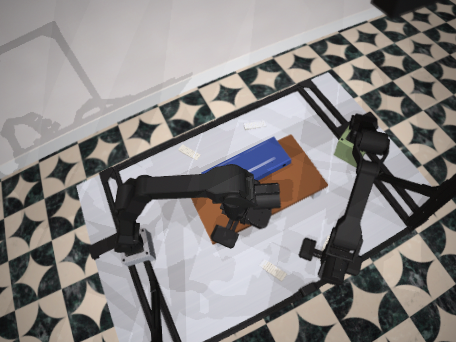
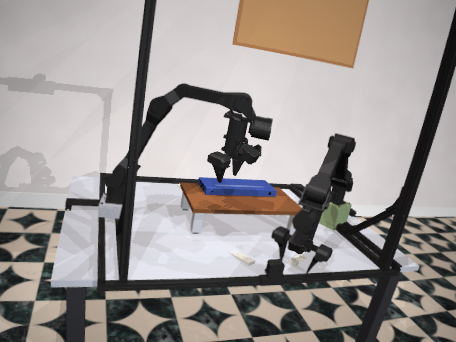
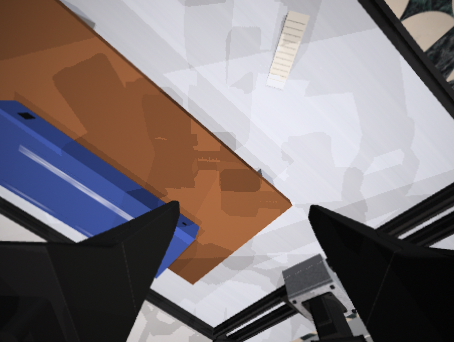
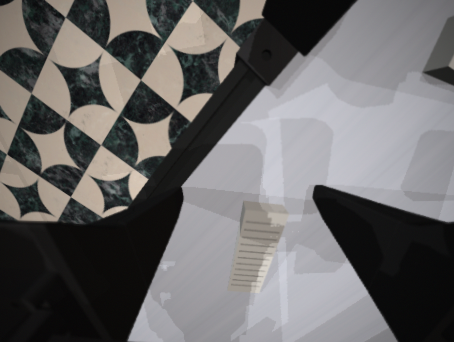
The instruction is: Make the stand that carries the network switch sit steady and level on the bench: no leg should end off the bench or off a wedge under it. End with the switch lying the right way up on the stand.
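Frame: origin at the left arm's base, x ahead, y left, z up, level; centimetres.
Seen in the pictures: left gripper, fingertip midpoint: (image 1: 237, 219) (image 2: 227, 178) (image 3: 243, 209); right gripper, fingertip midpoint: (image 2: 293, 266) (image 4: 247, 192); left arm's base, origin of the base link: (image 1: 133, 245) (image 2: 115, 200) (image 3: 323, 305); right arm's base, origin of the base link: (image 2: 335, 201).
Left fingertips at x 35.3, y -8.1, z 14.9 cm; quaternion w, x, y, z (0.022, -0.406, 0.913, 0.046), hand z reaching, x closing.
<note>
Pixels of each thing's top centre, then the offset from my left fingertips to it.
- blue switch, middle of its top: (image 3: 87, 205) (image 1: 246, 166) (image 2: 238, 183) dy +20.3, dx +8.9, dz -8.6 cm
- wedge, middle of its top: (image 4: 254, 265) (image 2: 298, 257) dy -12.0, dx +25.7, dz -20.2 cm
The brown stand (image 1: 305, 175) (image 2: 240, 204) (image 3: 225, 200) is on the bench on grey legs. Some legs and their feet are hidden; I cannot tell whether it is level. The blue switch (image 1: 250, 157) (image 2: 237, 187) (image 3: 75, 185) lies flat along the stand's back part. Cream ribbed wedges lie loose: one (image 1: 254, 125) and another (image 1: 189, 152) behind the stand, one (image 1: 273, 270) (image 2: 242, 257) (image 3: 288, 50) in front. Another wedge (image 2: 298, 260) (image 4: 257, 250) lies below my open right gripper (image 1: 325, 250) (image 2: 296, 264) (image 4: 247, 192). My left gripper (image 2: 228, 177) (image 3: 243, 209) is open and empty above the switch's left end.
A green block (image 1: 346, 150) (image 2: 335, 215) stands at the right, beside the right arm's base. Black frame rails run along the bench edges. A small black box (image 2: 275, 268) sits on the front rail, close to the right gripper.
</note>
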